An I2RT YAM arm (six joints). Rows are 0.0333 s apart.
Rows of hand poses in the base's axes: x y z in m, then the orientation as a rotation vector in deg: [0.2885, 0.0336, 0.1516, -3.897, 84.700, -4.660]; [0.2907, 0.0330, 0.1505, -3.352, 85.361, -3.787]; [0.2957, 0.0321, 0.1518, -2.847, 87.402, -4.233]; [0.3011, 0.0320, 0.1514, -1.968, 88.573, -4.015]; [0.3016, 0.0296, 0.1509, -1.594, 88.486, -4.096]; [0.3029, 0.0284, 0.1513, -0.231, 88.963, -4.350]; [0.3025, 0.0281, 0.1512, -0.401, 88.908, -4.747]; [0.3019, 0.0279, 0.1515, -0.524, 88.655, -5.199]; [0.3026, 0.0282, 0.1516, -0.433, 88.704, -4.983]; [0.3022, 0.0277, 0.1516, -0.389, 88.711, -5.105]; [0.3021, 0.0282, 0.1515, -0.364, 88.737, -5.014]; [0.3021, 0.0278, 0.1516, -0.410, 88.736, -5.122]
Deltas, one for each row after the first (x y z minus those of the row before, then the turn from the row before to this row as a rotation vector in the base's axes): [0.0022, -0.0006, -0.0011, 0.914, 0.644, 0.223]; [0.0050, -0.0009, 0.0013, 0.091, 2.015, -0.686]; [0.0054, -0.0001, -0.0004, 0.732, 1.136, -0.449]; [0.0005, -0.0024, -0.0005, 0.189, -0.100, -0.285]; [0.0013, -0.0012, 0.0004, 0.731, 0.433, -1.035]; [-0.0004, -0.0003, -0.0001, -0.362, -0.043, -0.147]; [-0.0006, -0.0002, 0.0003, -0.373, -0.241, -0.208]; [0.0007, 0.0003, 0.0001, 0.197, 0.042, 0.081]; [-0.0004, -0.0005, 0.0000, -0.048, 0.007, -0.107]; [-0.0001, 0.0005, -0.0001, 0.074, 0.023, 0.042]; [0.0000, -0.0004, 0.0001, -0.098, 0.003, -0.041]
